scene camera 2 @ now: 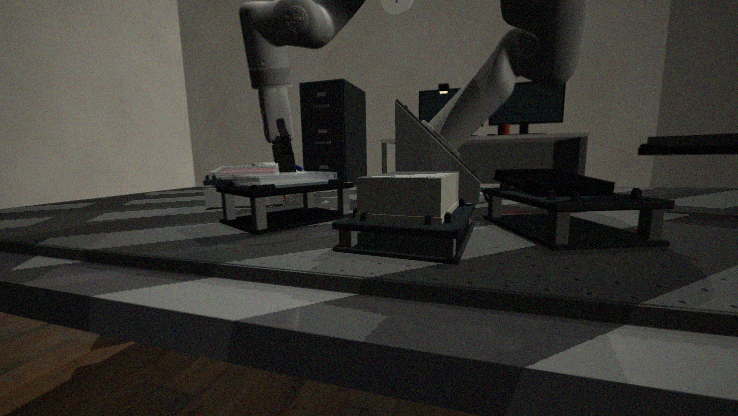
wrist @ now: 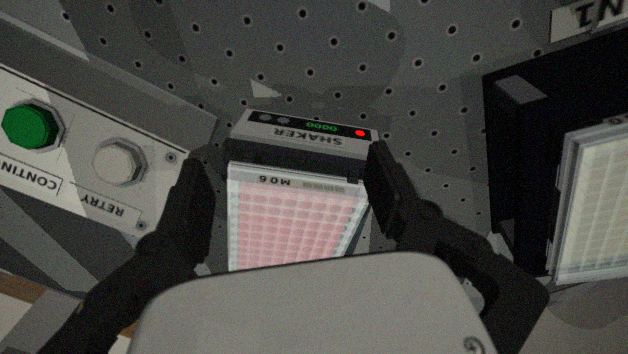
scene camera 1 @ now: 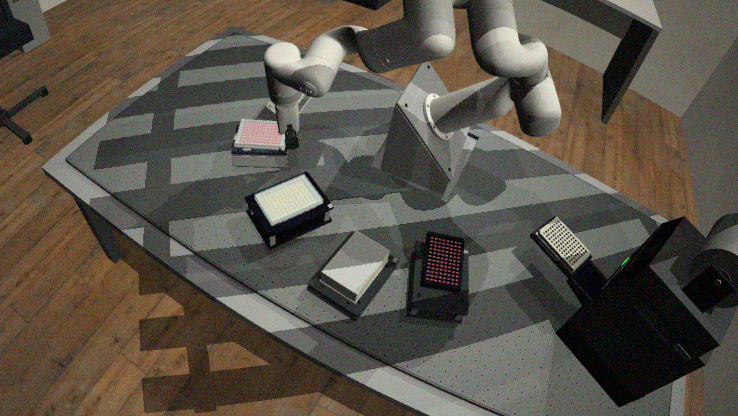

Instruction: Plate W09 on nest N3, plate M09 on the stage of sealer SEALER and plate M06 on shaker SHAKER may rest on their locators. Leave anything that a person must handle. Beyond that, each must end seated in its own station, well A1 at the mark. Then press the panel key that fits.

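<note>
Plate M06 (scene camera 1: 259, 133) (scene camera 2: 245, 169) (wrist: 295, 220), with pink wells, lies on the shaker (scene camera 1: 258, 158) (wrist: 310, 136); I cannot tell whether it is fully seated. My gripper (scene camera 1: 289, 135) (scene camera 2: 285, 160) (wrist: 289, 169) is open and empty, its fingers on either side of the plate's label end in the wrist view. A pale yellow plate (scene camera 1: 289, 198) (wrist: 595, 200) lies on a raised black nest (scene camera 1: 299, 231). A dark plate with red wells (scene camera 1: 443, 260) sits towards one end of its nest (scene camera 1: 436, 304) and looks slightly tilted. A pale plate (scene camera 1: 563, 242) lies on the sealer's stage. Labels W09 and M09 are unreadable.
A pale block-like item (scene camera 1: 356, 266) (scene camera 2: 408, 198) stands on a low nest (scene camera 2: 403, 232). The black sealer (scene camera 1: 635, 320) stands at the right. The panel shows a green CONTINUE key (wrist: 30, 125) and a white RETRY key (wrist: 117, 162), left of the shaker in the wrist view.
</note>
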